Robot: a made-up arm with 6 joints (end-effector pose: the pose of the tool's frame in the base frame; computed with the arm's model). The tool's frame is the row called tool.
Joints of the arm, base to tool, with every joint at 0 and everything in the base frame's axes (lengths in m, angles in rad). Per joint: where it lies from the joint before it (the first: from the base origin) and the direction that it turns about. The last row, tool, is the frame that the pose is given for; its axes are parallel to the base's.
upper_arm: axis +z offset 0 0 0.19
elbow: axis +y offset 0 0 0
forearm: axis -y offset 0 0 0.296
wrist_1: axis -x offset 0 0 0
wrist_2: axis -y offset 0.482 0 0
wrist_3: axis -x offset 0 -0.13 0
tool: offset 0 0 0
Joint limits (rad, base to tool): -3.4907..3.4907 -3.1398..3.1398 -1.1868..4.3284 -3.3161..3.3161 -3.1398..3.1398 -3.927..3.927
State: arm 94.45 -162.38 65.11 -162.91 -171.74 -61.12
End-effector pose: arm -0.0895 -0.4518 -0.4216 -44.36 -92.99 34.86
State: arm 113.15 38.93 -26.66 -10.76 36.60 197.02
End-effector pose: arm -0.0253 0.3841 -0.0287 86.76 121.52 -11.05
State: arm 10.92 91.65 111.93 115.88 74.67 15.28
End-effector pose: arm 0.6839 0.1897 0.4583 -118.59 -81.16 56.12
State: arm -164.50 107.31 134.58 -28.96 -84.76 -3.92
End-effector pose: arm -0.7434 -0.0881 0.2668 74.54 -15.71 -123.01
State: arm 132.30 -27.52 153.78 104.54 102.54 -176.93
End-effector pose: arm 0.3903 -0.4774 0.3158 -45.41 112.77 -118.21
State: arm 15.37 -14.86 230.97 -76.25 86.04 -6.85
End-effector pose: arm -0.3664 -0.1328 0.0881 -10.00 17.51 -61.67
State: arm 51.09 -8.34 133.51 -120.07 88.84 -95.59
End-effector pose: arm -0.2721 -0.2334 0.8691 -39.58 -16.71 -26.81
